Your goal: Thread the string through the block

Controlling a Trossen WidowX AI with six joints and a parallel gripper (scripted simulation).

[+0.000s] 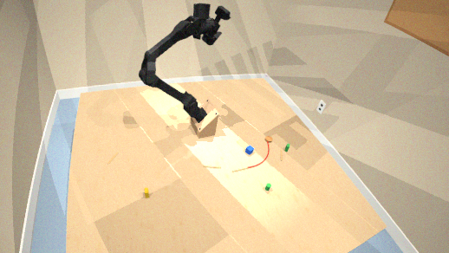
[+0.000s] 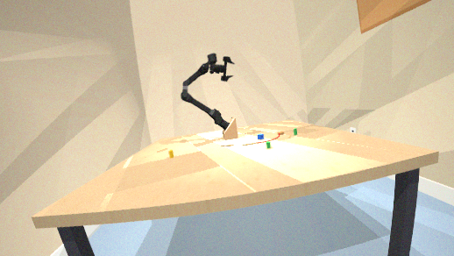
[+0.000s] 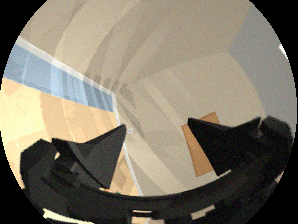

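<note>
My gripper tip is 480 mm above the blue cube, 380 mm short of it and 10 mm to the right of it. From my gripper tip the other things lie so: thin wooden stick 500 mm below, 470 mm ahead, 70 mm to the right; then round wooden button 490 mm below, 350 mm ahead, 170 mm to the left; then loose stick 600 mm to the right, 500 mm below, 200 mm ahead.
</note>
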